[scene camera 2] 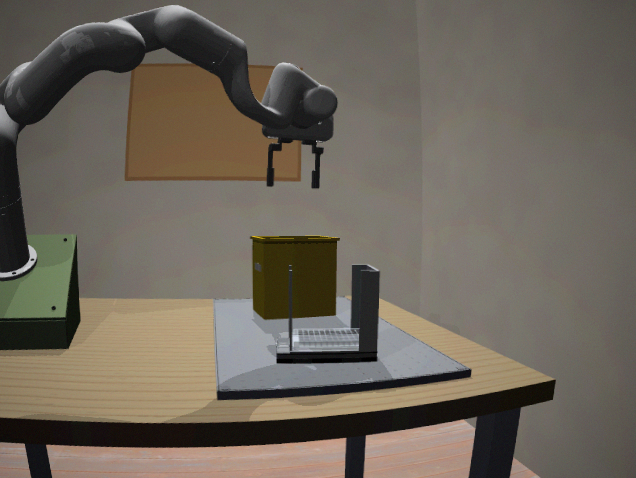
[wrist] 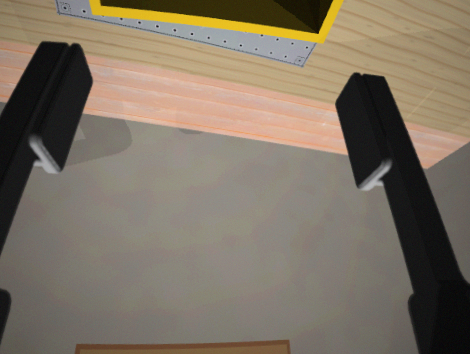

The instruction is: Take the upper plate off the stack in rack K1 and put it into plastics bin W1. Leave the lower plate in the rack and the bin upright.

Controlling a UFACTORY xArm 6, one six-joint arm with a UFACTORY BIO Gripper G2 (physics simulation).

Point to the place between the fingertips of my gripper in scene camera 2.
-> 292, 187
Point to a yellow plastics bin W1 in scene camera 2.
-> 313, 259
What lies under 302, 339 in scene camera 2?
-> A clear plate.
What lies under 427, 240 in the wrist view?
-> My gripper.
